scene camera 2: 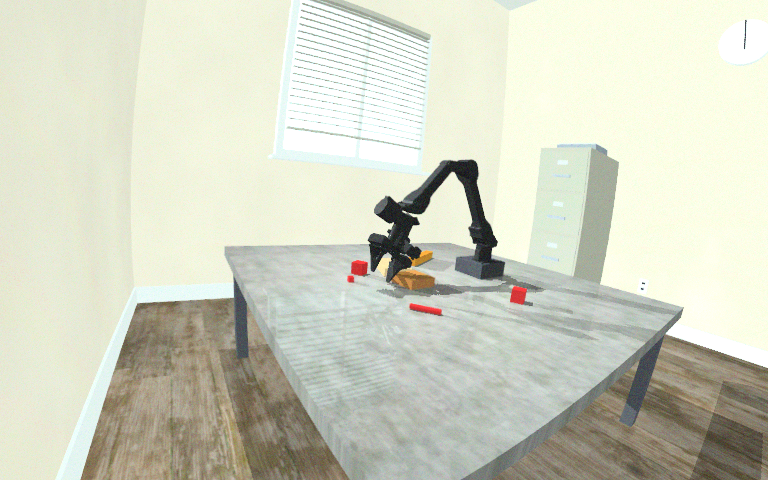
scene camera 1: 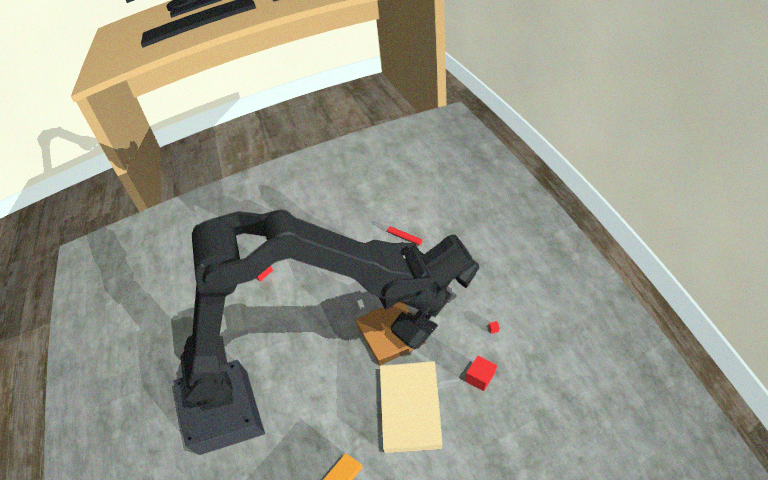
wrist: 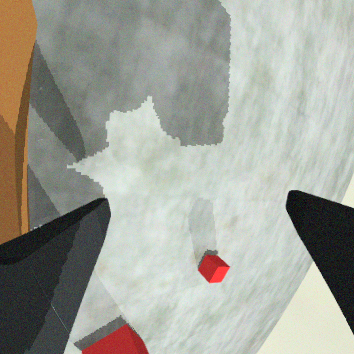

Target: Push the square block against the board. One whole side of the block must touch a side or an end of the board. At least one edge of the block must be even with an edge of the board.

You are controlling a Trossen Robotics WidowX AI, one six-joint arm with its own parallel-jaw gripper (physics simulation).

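Frame: origin at the arm's base, x ahead, y left, z up, level; metres.
Seen in the pictures: gripper, between the fingertips: (scene camera 2: 380, 277) (scene camera 1: 450, 305) (wrist: 198, 202); arm's base, origin of its link: (scene camera 2: 482, 260) (scene camera 1: 214, 391).
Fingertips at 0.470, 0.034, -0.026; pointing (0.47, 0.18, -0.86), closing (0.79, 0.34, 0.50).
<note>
Offsets run from my fingertips to a thing's middle, as dx, dy, dz.
The orange square block @(-0.123, -0.001, -0.016) (scene camera 1: 380, 338) (scene camera 2: 417, 279) (wrist: 11, 75) lies at an angle beyond the far end of the pale cream board @(-0.142, -0.159, -0.016) (scene camera 1: 410, 407) (scene camera 2: 384, 264). In scene camera 1 its nearest corner is close to the board's far left corner, and the gap widens to the right; I cannot tell whether that corner touches. My gripper (scene camera 1: 433, 316) (scene camera 2: 381, 275) (wrist: 198, 202) is open and empty, low by the block's right side. One finger hides part of the block in scene camera 1. In the wrist view the block is left of both fingertips, and the board does not show.
A red cube @(-0.004, -0.150, -0.010) (scene camera 1: 480, 372) (scene camera 2: 359, 267) (wrist: 115, 344) lies right of the board, with a tiny red cube @(+0.064, -0.068, -0.022) (scene camera 1: 493, 327) (scene camera 2: 350, 279) (wrist: 214, 268) beyond it. A red cylinder @(-0.012, +0.217, -0.023) (scene camera 1: 404, 234) (scene camera 2: 425, 309), another red block @(-0.338, +0.252, -0.010) (scene camera 1: 264, 273) (scene camera 2: 517, 294) and a yellow-orange bar @(-0.356, -0.281, -0.015) (scene camera 1: 343, 466) (scene camera 2: 422, 258) lie farther off.
</note>
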